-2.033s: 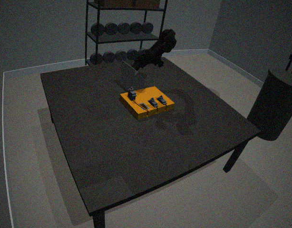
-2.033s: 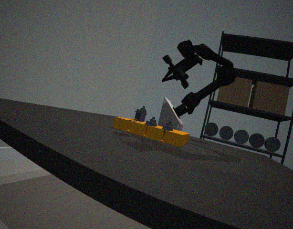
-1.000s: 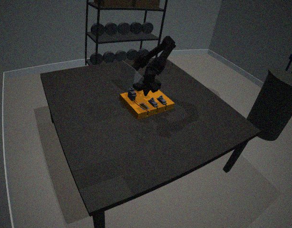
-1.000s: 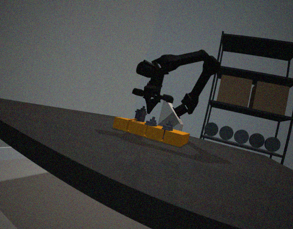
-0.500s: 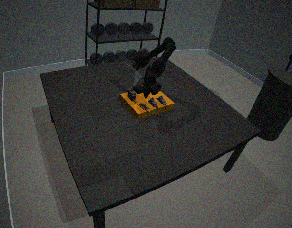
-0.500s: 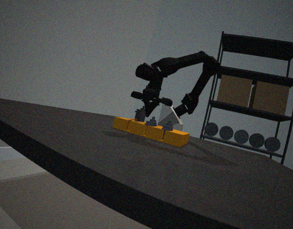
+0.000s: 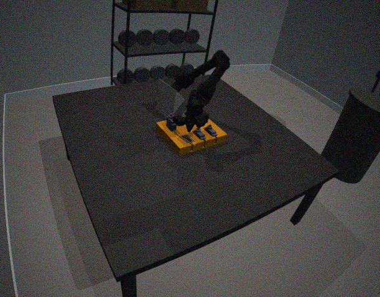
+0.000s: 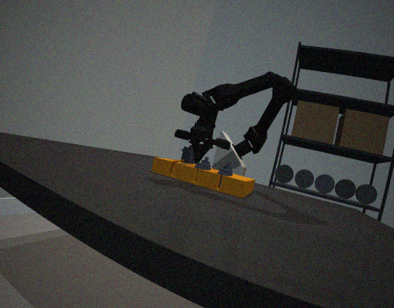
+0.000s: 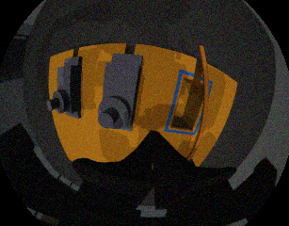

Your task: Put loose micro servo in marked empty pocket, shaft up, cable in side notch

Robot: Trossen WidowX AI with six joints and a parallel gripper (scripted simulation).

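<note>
Now: the orange deck 8 cm behind my gripper tip, 3 cm to the left of it and 3 cm below it.
</note>
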